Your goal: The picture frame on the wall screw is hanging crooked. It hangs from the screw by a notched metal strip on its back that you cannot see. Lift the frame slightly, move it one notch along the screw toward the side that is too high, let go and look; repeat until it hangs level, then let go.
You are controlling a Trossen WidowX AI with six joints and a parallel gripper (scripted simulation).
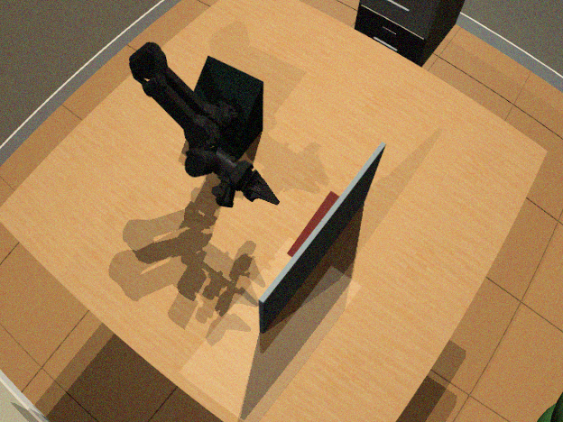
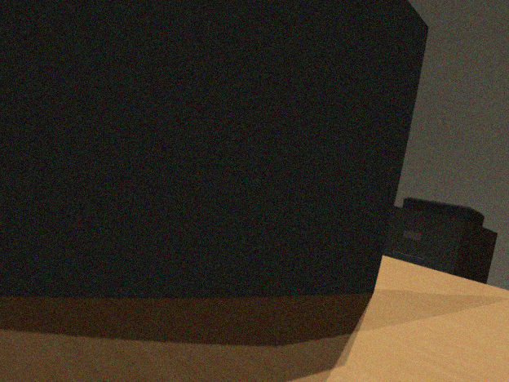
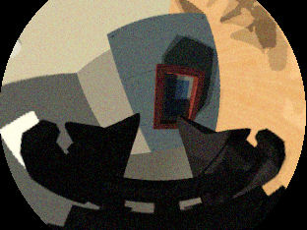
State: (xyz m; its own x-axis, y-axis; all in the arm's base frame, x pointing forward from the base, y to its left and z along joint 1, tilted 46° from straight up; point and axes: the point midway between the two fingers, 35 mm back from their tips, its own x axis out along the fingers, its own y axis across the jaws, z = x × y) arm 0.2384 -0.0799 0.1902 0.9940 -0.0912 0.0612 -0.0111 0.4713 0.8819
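Right now my gripper tip is 120 mm short of the red picture frame, 50 mm above it and 10 mm to the right of it. Round my gripper tip: grey wall panel (130 mm ahead, 70 mm below, 10 mm to the right).
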